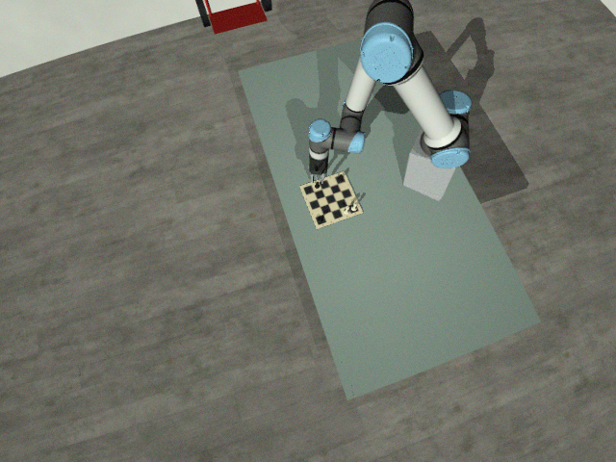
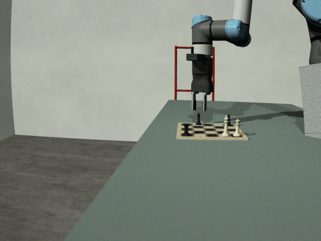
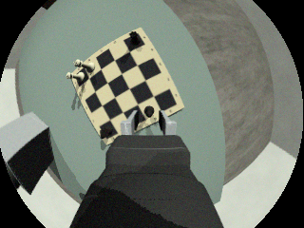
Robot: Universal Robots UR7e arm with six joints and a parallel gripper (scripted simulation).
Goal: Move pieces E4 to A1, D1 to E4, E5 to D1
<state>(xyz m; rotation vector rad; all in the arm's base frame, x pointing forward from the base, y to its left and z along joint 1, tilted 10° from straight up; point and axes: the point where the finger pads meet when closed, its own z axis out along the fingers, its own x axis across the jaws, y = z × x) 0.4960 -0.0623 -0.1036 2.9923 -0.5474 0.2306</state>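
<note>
Now: the dark piece 160 mm to the left of my hand, 50 mm below it and 30 mm ahead of it. Round my hand: white king (150 mm to the left, 90 mm behind, 40 mm below); then white queen (140 mm to the left, 130 mm behind, 40 mm below); then chessboard (80 mm to the left, 70 mm below, 40 mm behind).
</note>
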